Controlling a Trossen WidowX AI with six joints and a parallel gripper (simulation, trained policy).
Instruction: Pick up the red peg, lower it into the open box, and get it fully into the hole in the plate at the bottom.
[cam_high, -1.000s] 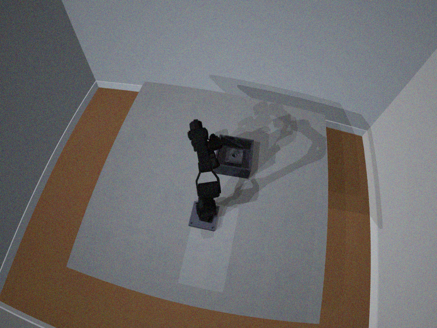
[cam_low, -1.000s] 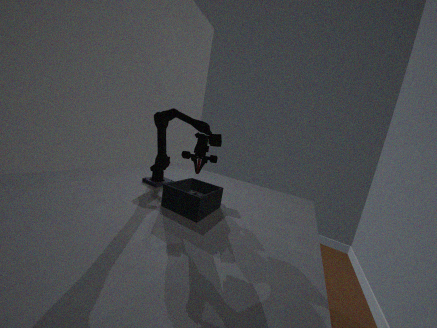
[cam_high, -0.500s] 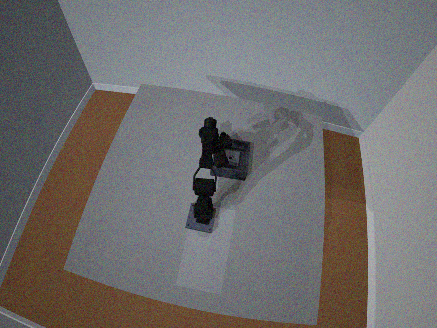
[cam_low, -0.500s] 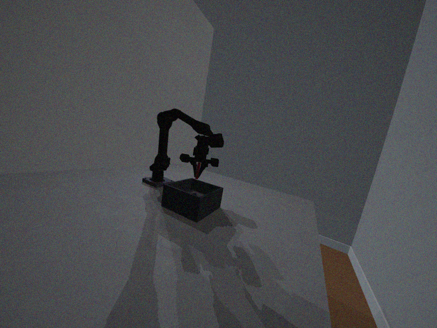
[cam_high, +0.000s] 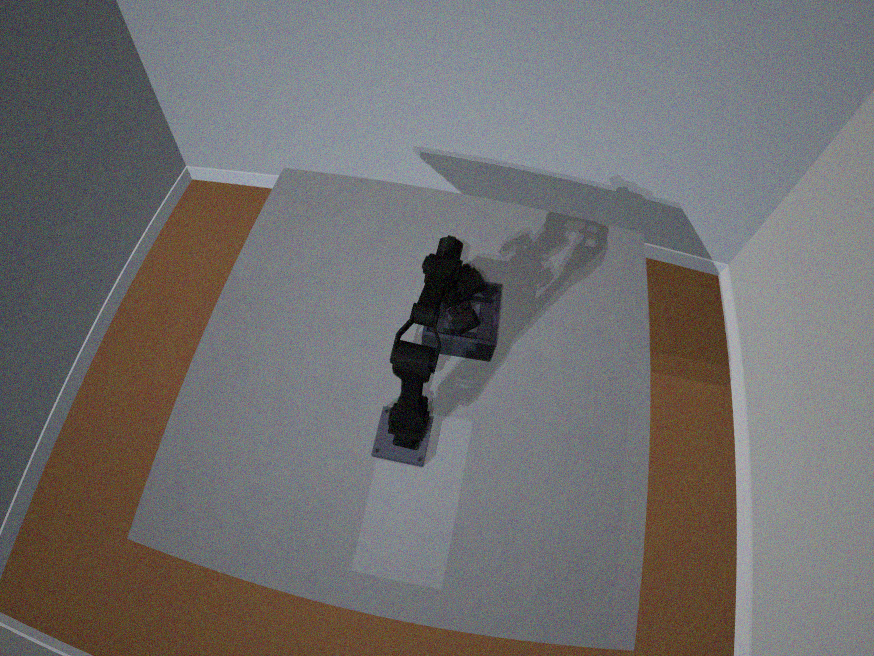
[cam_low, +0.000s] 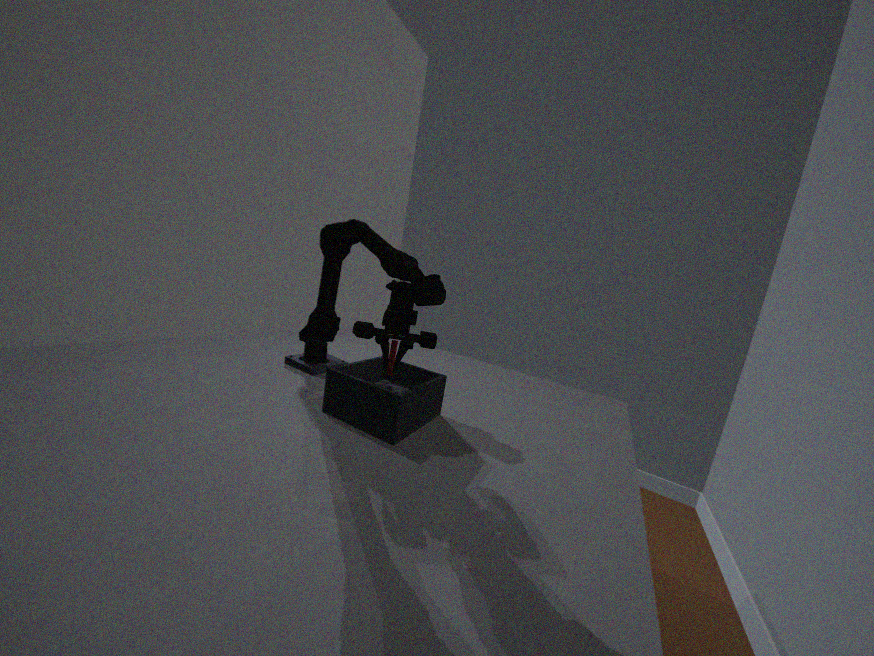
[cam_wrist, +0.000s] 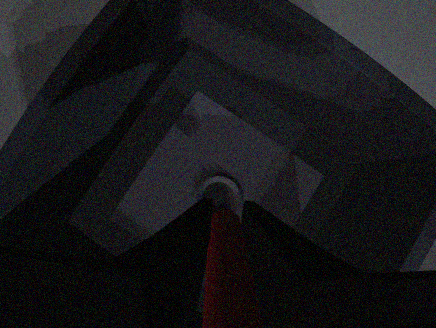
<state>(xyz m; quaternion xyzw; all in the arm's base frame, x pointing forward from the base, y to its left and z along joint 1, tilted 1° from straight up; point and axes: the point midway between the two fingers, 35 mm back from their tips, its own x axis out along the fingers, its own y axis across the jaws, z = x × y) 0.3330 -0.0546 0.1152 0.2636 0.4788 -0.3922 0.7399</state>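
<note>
The plate is 5 cm below my gripper tip. Round my gripper tip: dark box: 7 cm below; then red peg: 3 cm above, 1 cm to the left, 1 cm behind.
</note>
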